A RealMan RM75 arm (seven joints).
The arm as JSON. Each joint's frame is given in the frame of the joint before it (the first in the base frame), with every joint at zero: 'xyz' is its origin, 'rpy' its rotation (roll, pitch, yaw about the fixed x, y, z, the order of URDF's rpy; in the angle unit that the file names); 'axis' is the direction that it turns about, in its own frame. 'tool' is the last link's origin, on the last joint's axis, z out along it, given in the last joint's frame.
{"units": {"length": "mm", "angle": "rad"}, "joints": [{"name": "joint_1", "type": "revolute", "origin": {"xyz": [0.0, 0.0, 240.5], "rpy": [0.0, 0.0, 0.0]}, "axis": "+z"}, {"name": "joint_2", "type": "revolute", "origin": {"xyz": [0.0, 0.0, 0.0], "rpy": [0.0, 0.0, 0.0]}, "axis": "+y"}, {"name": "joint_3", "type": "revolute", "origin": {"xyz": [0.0, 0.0, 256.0], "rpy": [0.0, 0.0, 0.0]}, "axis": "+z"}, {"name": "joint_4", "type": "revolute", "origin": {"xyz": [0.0, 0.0, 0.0], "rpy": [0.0, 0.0, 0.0]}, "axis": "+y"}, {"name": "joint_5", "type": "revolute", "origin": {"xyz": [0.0, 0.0, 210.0], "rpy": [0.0, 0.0, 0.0]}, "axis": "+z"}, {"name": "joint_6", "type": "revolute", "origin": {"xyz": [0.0, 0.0, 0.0], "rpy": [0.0, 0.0, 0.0]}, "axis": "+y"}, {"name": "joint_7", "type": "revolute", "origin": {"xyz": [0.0, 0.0, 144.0], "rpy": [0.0, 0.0, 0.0]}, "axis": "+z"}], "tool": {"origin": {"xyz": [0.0, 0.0, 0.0], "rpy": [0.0, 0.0, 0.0]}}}
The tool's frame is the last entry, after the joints.
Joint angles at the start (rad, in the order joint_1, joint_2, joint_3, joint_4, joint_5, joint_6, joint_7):
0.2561, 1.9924, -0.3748, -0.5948, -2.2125, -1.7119, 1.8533
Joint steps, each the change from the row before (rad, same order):
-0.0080, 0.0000, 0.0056, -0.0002, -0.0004, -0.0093, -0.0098
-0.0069, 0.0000, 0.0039, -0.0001, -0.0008, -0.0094, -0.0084
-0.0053, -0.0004, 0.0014, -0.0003, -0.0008, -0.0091, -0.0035
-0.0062, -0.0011, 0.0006, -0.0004, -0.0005, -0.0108, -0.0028
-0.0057, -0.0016, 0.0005, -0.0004, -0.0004, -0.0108, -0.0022
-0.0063, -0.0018, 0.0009, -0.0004, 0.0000, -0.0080, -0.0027
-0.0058, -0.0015, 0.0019, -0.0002, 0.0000, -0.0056, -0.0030
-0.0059, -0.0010, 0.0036, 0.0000, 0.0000, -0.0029, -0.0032
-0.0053, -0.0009, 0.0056, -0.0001, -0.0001, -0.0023, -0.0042
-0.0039, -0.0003, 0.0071, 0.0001, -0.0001, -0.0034, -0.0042
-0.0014, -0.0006, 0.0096, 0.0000, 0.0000, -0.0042, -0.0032
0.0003, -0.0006, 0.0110, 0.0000, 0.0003, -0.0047, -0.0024
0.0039, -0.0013, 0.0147, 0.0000, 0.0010, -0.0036, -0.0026
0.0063, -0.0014, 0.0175, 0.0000, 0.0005, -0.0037, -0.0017
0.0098, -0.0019, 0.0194, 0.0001, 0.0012, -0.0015, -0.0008
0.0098, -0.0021, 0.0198, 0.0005, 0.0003, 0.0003, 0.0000
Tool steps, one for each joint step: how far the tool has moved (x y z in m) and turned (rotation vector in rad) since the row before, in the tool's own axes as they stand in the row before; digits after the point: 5 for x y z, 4 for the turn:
0.00282, 0.00031, -0.00245, -0.0034, -0.0035, -0.0020
0.00260, 0.00051, -0.00202, -0.0043, -0.0014, -0.0018
0.00207, 0.00067, -0.00158, -0.0049, 0.0011, 0.0009
0.00228, 0.00079, -0.00200, -0.0057, 0.0018, 0.0017
0.00199, 0.00080, -0.00205, -0.0056, 0.0019, 0.0016
0.00197, 0.00037, -0.00230, -0.0024, 0.0003, 0.0015
0.00174, 0.00011, -0.00213, -0.0005, -0.0012, 0.0012
0.00171, -0.00024, -0.00210, 0.0020, -0.0036, 0.0018
0.00137, -0.00033, -0.00213, 0.0027, -0.0055, 0.0006
0.00098, -0.00004, -0.00169, 0.0006, -0.0065, 0.0001
-0.00012, 0.00013, -0.00145, -0.0006, -0.0084, -0.0009
-0.00083, 0.00029, -0.00117, -0.0017, -0.0096, -0.0014
-0.00259, 0.00021, -0.00088, -0.0014, -0.0135, -0.0046
-0.00352, 0.00027, -0.00054, -0.0021, -0.0153, -0.0052
-0.00508, 0.00013, 0.00005, -0.0014, -0.0177, -0.0072
-0.00500, -0.00016, 0.00007, 0.0004, -0.0177, -0.0058

